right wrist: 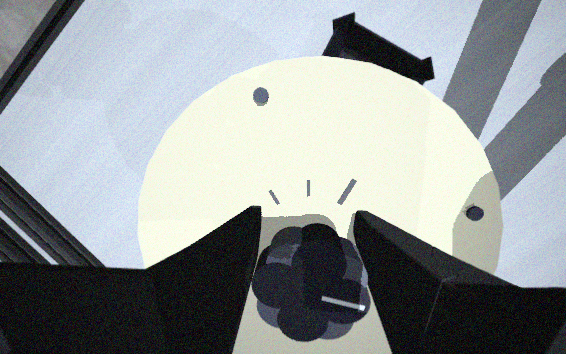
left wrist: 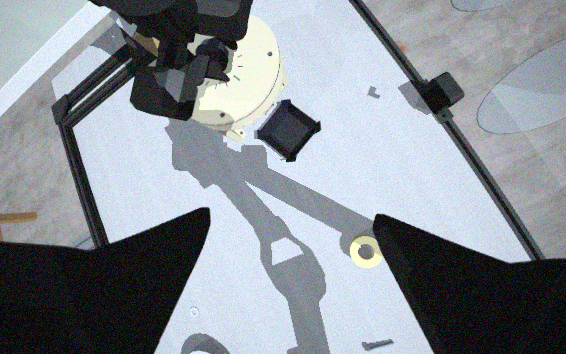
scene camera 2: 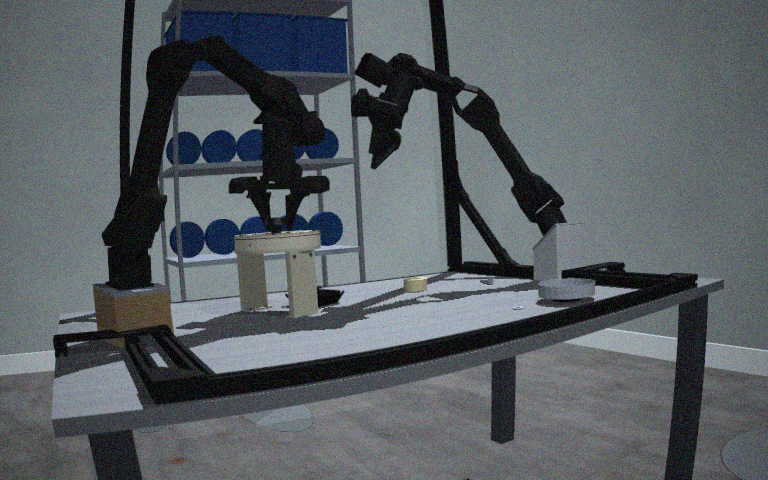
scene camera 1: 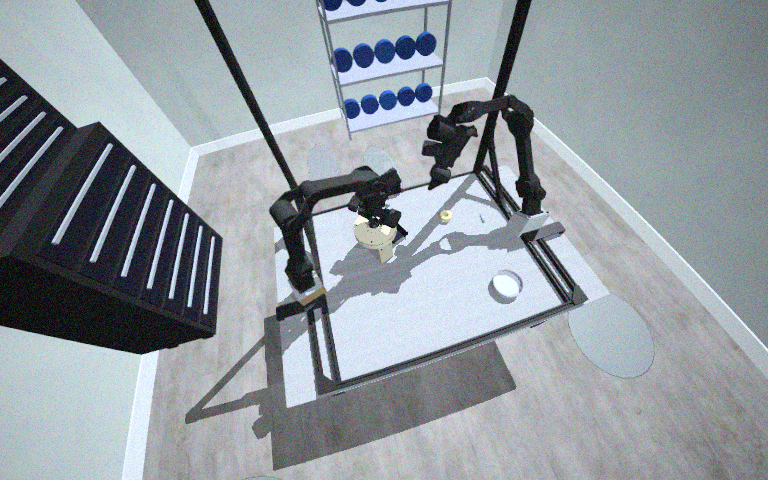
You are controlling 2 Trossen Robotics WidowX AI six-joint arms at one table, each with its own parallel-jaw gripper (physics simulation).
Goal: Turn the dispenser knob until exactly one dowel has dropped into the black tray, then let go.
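Pixels of known places: left gripper, fingertip midpoint: [left wrist: 293, 218] [scene camera 2: 372, 161] [scene camera 1: 430, 183]; right gripper, fingertip midpoint: [right wrist: 307, 218] [left wrist: 230, 64] [scene camera 2: 279, 230]; left arm's base, link origin: [scene camera 2: 558, 234] [scene camera 1: 531, 212]; right arm's base, link origin: [scene camera 2: 129, 285] [scene camera 1: 304, 282].
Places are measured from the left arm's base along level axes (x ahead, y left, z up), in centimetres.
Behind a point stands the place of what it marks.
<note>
The cream dispenser [scene camera 1: 367, 238] @(x 66.5, y -4.2, z 4.4 cm) [scene camera 2: 303, 283] [left wrist: 262, 50] @(x 61.2, y -14.6, z 4.4 cm) [right wrist: 310, 135] @(x 59.6, y -12.8, z 4.4 cm) stands on the table at the left in both scene views. My right gripper [scene camera 2: 276, 226] @(x 61.8, y -10.2, z 4.8 cm) [right wrist: 307, 218] @(x 61.8, y -10.2, z 4.8 cm) is shut on its dark lobed knob [right wrist: 305, 282] @(x 62.6, y -9.3, z 7.3 cm), pointing down from above. A white line on the knob points right in the right wrist view. One thick and two thin marks show on the disc beyond the fingertips. The black tray [scene camera 2: 331, 296] @(x 52.4, y -9.0, z -8.4 cm) [left wrist: 302, 143] @(x 51.4, y -13.4, z -9.1 cm) [right wrist: 395, 57] @(x 50.7, y -12.5, z -8.5 cm) is beside the dispenser; I can make out no dowel in it. My left gripper [scene camera 1: 437, 183] @(x 40.8, y -11.4, z 17.4 cm) [left wrist: 293, 218] @(x 40.8, y -11.4, z 17.4 cm) is open and empty, high above the table.
A yellow ring [scene camera 2: 415, 285] @(x 31.6, y -12.2, z -8.8 cm) [left wrist: 366, 264] @(x 28.6, y -13.5, z -7.6 cm) lies on the table right of the tray in scene camera 2. A white round dish [scene camera 2: 566, 291] @(x 24.5, y 26.2, z -7.7 cm) stands nearer the front right. Black rails edge the table, and upright posts rise behind it.
</note>
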